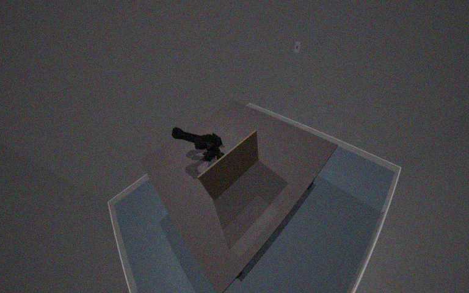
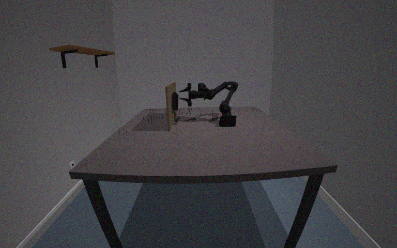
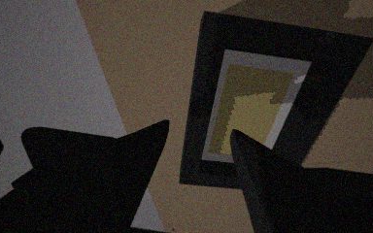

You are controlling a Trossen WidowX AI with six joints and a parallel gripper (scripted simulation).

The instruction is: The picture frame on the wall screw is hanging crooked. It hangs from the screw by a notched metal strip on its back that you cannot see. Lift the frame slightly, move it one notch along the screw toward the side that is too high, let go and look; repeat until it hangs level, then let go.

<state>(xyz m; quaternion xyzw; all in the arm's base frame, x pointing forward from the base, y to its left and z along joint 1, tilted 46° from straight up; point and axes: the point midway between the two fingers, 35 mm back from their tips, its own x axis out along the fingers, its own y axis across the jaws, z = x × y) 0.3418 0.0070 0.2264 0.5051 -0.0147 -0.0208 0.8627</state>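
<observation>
Now: gripper tip 5 cm above the picture frame, 4 cm short of it and 1 cm to the right of it. Round my gripper tip: tan wall board 6 cm below, 5 cm ahead, 2 cm to the left.
</observation>
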